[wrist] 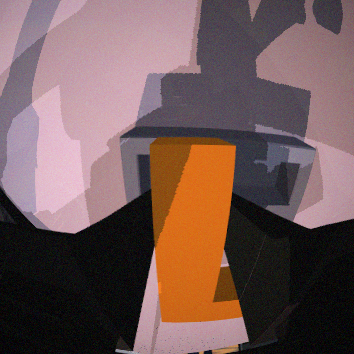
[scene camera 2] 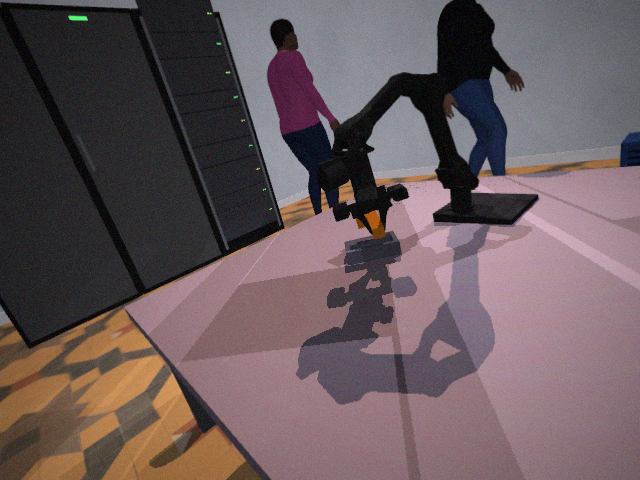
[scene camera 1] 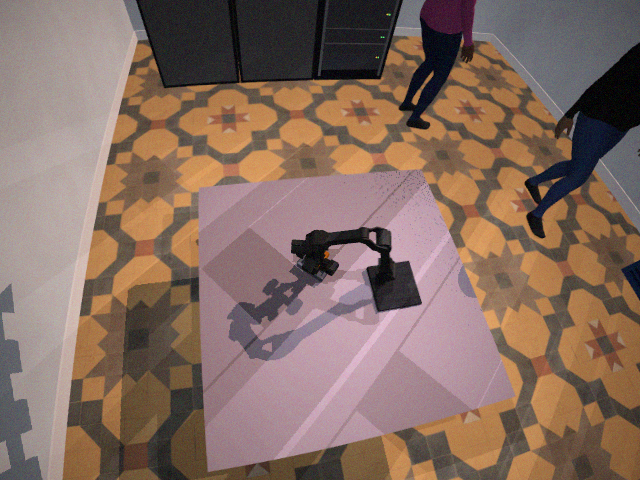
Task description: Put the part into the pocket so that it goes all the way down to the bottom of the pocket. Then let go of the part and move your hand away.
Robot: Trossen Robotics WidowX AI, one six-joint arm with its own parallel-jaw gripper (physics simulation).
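Frame: origin at the arm's base, x ahead, y left, z up, level; centimetres.
Seen in the pictures: gripper, fingertip midpoint: (wrist: 186, 195) (scene camera 2: 378, 232); arm's base, origin of the base link: (scene camera 2: 461, 207) (scene camera 1: 384, 275).
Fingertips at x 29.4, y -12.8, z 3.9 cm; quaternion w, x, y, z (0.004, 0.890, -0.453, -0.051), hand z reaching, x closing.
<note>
Pixels of each thing's top centre, then the offset from my fingertips to it. "*": a spot on its surface instead. Level surfaces: height alone.
- orange part, middle of its top: (wrist: 218, 286) (scene camera 2: 367, 216) (scene camera 1: 317, 258) dx -0.8, dy -2.6, dz +4.1 cm
- grey block, middle of its top: (wrist: 219, 200) (scene camera 2: 370, 241) (scene camera 1: 314, 263) dx -0.2, dy -3.1, dz -2.7 cm
- dark pocket, surface spot: (wrist: 250, 182) * dx +1.7, dy -5.7, dz -5.8 cm
- pink table top, its level: dz -6.3 cm
The orange part (scene camera 1: 326, 254) (scene camera 2: 378, 230) (wrist: 195, 220) is held between the fingers of my gripper (scene camera 2: 374, 222) (wrist: 186, 195), which is shut on it. In the scene camera 2 view the part is tilted, with its lower end at the pocket opening of the grey block (scene camera 2: 373, 253) (wrist: 131, 167). In the wrist view the part covers the middle of the dark pocket (wrist: 250, 182), and pocket shows on both sides of it. Whether the lower end is inside the pocket or just above it cannot be told. In the scene camera 1 view the gripper hides most of the block.
The block stands on the pink table top (scene camera 1: 361, 413) (scene camera 2: 542, 335). The arm's black base plate (scene camera 1: 397, 291) (scene camera 2: 498, 206) is to the right of the block. Two people and dark server cabinets (scene camera 1: 201, 41) (scene camera 2: 93, 129) stand beyond the table.
</note>
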